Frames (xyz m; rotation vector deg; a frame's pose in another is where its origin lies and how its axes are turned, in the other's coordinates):
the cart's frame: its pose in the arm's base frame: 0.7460 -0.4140 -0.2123 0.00 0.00 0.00
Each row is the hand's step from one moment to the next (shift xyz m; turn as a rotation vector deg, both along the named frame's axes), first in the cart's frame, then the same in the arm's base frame.
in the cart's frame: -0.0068 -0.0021 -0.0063 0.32 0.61 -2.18
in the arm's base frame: -0.0068 -0.0021 -0.0063 0.32 0.61 -2.18
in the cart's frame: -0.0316 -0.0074 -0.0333 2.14 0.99 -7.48
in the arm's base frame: -0.0316 -0.0074 -0.0333 2.14 0.99 -7.48
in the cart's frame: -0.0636 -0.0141 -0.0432 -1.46 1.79 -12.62
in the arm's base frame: -0.0636 -0.0141 -0.0432 -1.46 1.79 -12.62
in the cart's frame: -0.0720 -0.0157 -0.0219 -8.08 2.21 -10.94
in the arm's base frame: -0.0720 -0.0157 -0.0219 -8.08 2.21 -10.94
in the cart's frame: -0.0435 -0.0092 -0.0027 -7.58 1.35 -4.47
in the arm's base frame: -0.0435 -0.0092 -0.0027 -7.58 1.35 -4.47
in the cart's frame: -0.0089 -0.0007 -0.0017 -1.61 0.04 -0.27
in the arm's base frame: -0.0089 -0.0007 -0.0017 -1.61 0.04 -0.27
